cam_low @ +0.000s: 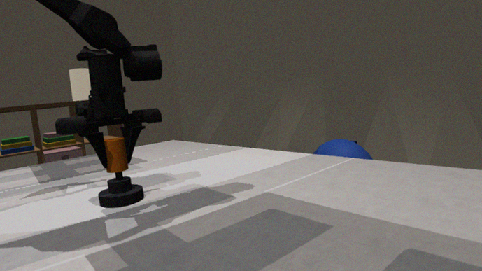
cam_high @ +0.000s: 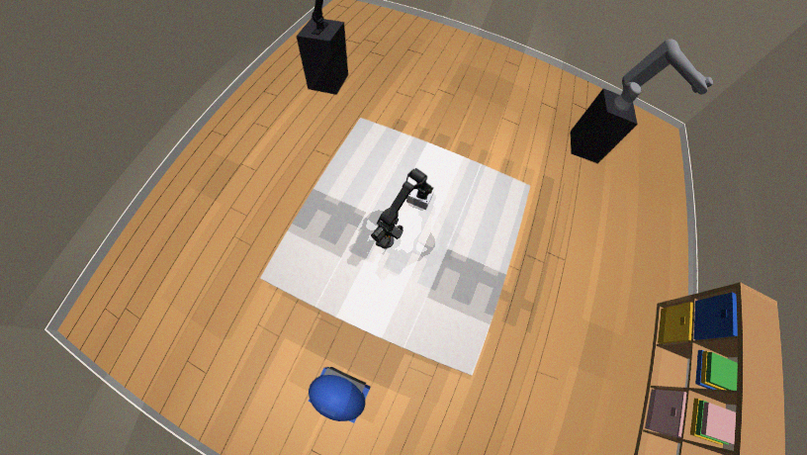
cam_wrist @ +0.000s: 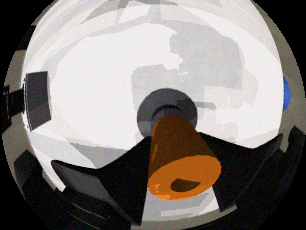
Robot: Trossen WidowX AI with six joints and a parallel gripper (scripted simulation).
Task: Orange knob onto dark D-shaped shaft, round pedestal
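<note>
Now: the orange knob 2 cm above my gripper tip. Round my gripper tip: dark pedestal 4 cm below.
</note>
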